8 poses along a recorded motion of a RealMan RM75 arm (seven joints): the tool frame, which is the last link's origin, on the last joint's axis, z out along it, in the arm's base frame.
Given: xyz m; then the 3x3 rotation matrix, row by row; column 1 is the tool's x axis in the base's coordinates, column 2 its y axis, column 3 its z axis. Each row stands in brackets.
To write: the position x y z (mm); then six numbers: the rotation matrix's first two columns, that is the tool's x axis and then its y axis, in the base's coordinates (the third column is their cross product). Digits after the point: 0 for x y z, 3 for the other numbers.
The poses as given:
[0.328 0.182 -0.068], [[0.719 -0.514 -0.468], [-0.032 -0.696 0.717], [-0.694 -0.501 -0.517]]
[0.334 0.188 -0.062], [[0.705 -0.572 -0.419], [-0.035 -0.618 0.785], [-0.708 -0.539 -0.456]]
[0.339 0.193 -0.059], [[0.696 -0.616 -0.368], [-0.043 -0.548 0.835], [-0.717 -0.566 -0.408]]
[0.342 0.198 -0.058], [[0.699 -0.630 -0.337], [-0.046 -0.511 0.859], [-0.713 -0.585 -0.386]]
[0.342 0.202 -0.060], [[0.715 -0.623 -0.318], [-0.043 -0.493 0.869], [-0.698 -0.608 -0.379]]
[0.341 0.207 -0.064], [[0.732 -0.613 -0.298], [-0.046 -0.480 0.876], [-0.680 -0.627 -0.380]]
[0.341 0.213 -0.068], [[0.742 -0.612 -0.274], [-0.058 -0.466 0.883], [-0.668 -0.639 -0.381]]
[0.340 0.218 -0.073], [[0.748 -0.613 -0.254], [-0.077 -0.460 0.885], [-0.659 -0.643 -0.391]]
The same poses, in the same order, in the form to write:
328 182 -68 0.719 -0.032 -0.694 -0.514 -0.696 -0.501
334 188 -62 0.705 -0.035 -0.708 -0.572 -0.618 -0.539
339 193 -59 0.696 -0.043 -0.717 -0.616 -0.548 -0.566
342 198 -58 0.699 -0.046 -0.713 -0.630 -0.511 -0.585
342 202 -60 0.715 -0.043 -0.698 -0.623 -0.493 -0.608
341 207 -64 0.732 -0.046 -0.680 -0.613 -0.480 -0.627
341 213 -68 0.742 -0.058 -0.668 -0.612 -0.466 -0.639
340 218 -73 0.748 -0.077 -0.659 -0.613 -0.460 -0.643

